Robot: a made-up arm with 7 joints.
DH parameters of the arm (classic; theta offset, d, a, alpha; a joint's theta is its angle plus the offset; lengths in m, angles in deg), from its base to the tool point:
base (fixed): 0 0 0 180
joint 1: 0 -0.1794 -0.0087 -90
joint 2: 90 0.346 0.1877 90
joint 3: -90 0.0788 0.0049 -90
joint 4: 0 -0.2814 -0.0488 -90
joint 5: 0 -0.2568 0.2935 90
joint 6: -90 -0.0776 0.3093 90
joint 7: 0 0.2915 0.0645 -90
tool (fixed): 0 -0.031 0 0
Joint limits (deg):
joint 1: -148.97..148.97
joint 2: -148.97..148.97
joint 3: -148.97..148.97
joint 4: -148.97..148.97
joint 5: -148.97..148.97
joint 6: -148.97..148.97
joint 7: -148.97..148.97
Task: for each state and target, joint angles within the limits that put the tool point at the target. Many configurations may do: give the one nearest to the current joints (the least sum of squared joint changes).
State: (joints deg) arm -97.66 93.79 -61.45 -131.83 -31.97 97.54 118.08
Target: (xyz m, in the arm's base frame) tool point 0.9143 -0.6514 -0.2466
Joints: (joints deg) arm -90.97 119.79 -66.09 -143.98 -1.85 88.98 110.50
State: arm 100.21 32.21 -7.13 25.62 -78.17 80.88 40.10
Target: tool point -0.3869 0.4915 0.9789
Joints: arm 119.12 62.58 -1.15 -1.89 -109.93 92.49 40.57
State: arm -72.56 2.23 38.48 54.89 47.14 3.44 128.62
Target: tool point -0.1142 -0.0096 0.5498
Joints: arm -83.25 31.97 43.35 89.62 56.16 -21.27 131.52
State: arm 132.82 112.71 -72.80 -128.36 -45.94 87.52 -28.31
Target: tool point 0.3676 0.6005 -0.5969
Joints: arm 148.97 141.52 -98.71 -136.83 -29.85 79.79 -23.59
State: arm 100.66 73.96 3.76 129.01 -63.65 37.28 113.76
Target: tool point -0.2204 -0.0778 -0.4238
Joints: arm 99.22 104.14 -15.99 148.97 -34.42 44.91 113.34
